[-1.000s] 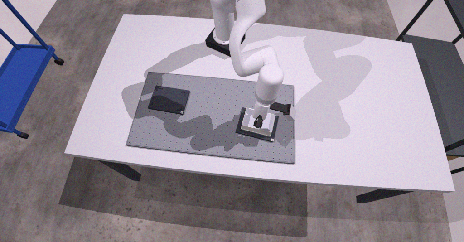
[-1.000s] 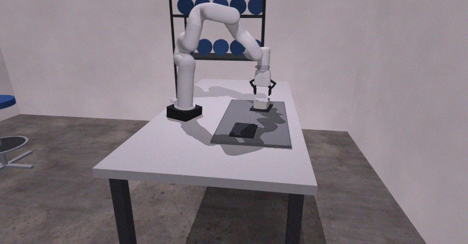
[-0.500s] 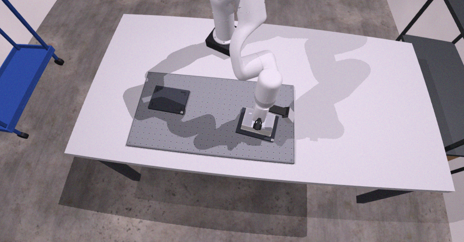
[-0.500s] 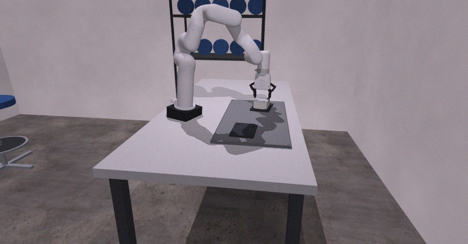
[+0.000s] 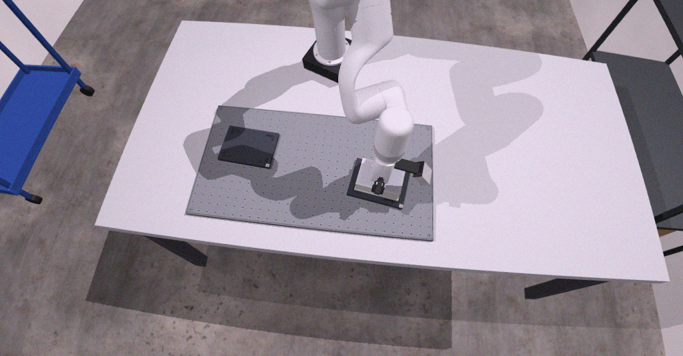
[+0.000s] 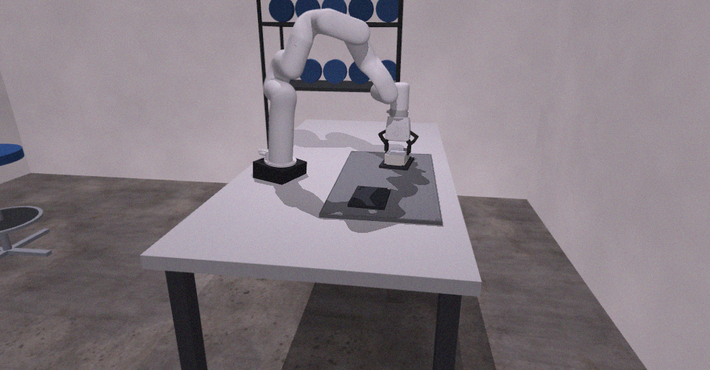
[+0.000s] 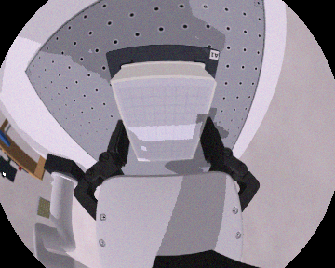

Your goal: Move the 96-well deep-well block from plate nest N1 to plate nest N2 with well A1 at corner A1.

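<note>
Right now my hand is 20 mm above the white deep-well block.
</note>
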